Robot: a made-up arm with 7 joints. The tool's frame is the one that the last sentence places.
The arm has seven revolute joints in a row. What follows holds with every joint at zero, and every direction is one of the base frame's. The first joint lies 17 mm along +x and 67 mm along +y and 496 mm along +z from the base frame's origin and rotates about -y. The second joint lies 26 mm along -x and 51 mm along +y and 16 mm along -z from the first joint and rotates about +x. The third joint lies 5 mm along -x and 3 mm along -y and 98 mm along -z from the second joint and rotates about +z. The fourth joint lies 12 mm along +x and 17 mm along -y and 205 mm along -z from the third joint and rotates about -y. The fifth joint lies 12 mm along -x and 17 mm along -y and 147 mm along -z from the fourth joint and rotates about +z. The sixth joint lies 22 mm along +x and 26 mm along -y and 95 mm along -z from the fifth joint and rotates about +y. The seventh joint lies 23 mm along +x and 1 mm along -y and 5 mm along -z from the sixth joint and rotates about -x. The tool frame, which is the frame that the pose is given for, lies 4 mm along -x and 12 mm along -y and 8 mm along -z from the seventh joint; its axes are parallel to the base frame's.
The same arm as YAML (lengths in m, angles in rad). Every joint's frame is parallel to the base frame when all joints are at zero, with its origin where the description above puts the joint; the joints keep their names.
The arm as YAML. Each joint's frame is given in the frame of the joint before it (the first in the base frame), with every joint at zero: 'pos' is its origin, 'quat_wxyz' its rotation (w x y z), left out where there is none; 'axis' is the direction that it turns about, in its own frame. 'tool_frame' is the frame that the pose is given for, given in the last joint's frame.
length_unit: m
angle_unit: rad
joints:
  - joint: joint 1
    pos: [0.017, 0.067, 0.496]
    axis: [0.0, -1.0, 0.0]
  - joint: joint 2
    pos: [-0.026, 0.051, -0.016]
    axis: [1.0, 0.0, 0.0]
  - joint: joint 3
    pos: [-0.005, -0.003, -0.098]
    axis: [0.0, 0.0, 1.0]
  - joint: joint 4
    pos: [0.012, -0.017, -0.205]
    axis: [0.0, -1.0, 0.0]
  - joint: joint 5
    pos: [-0.012, -0.017, -0.147]
    axis: [0.0, 0.0, 1.0]
  - joint: joint 6
    pos: [0.022, -0.026, -0.095]
    axis: [0.0, 1.0, 0.0]
  - joint: joint 7
    pos: [0.023, -0.001, -0.005]
    axis: [-1.0, 0.0, 0.0]
tool_frame:
  pos: [-0.004, -0.012, -0.008]

